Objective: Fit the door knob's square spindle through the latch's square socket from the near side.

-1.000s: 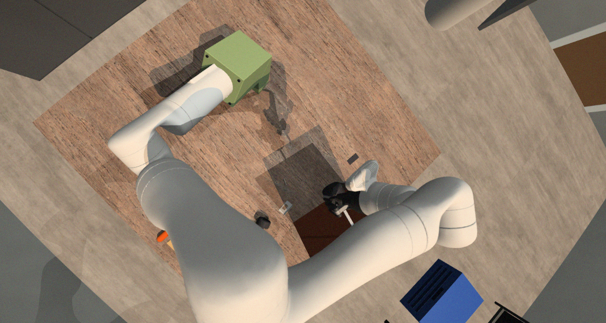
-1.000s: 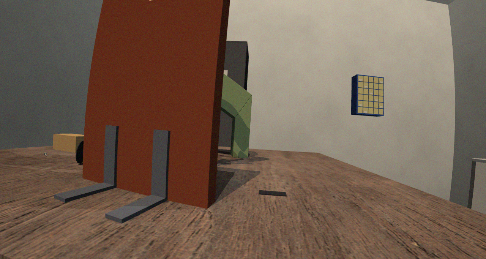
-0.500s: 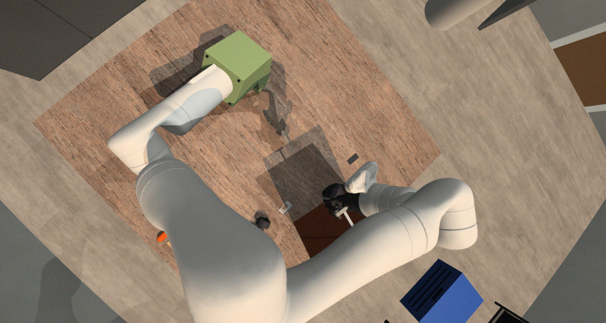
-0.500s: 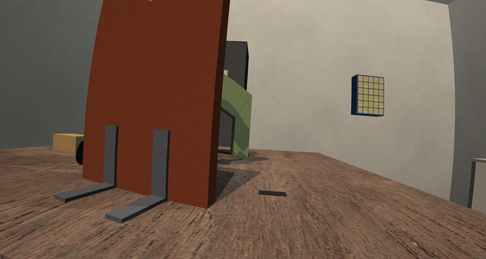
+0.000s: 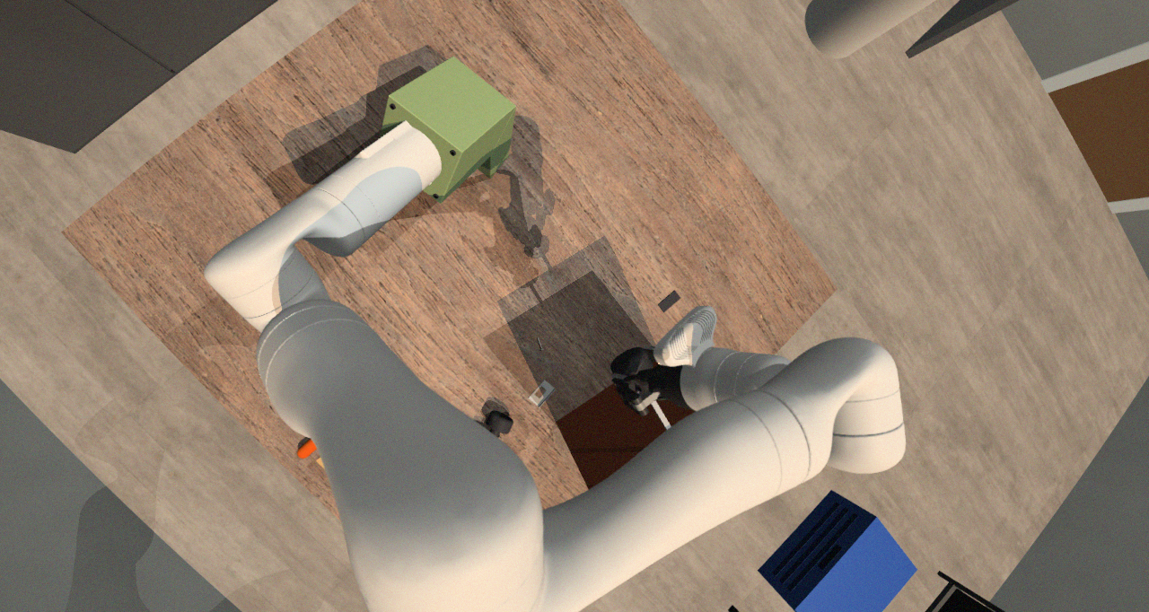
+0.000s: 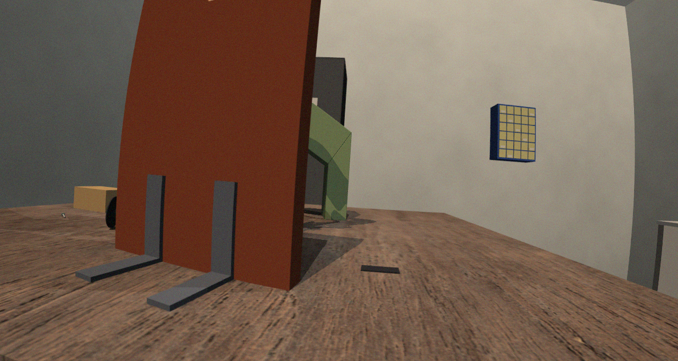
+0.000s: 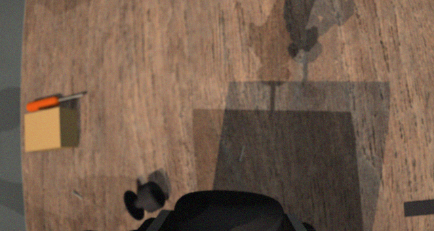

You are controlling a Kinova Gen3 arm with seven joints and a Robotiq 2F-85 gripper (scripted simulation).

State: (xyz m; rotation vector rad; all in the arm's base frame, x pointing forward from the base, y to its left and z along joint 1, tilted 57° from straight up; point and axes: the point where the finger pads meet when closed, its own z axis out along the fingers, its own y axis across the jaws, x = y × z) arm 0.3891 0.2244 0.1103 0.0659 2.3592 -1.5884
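The latch socket lies 160 mm ahead of my hand, 30 mm to the right of it and 10 mm below it. Also, from my hand: tan box: 130 mm behind, 530 mm to the right, 390 mm below; dark flat strip: 90 mm ahead, 230 mm to the left, 420 mm below.
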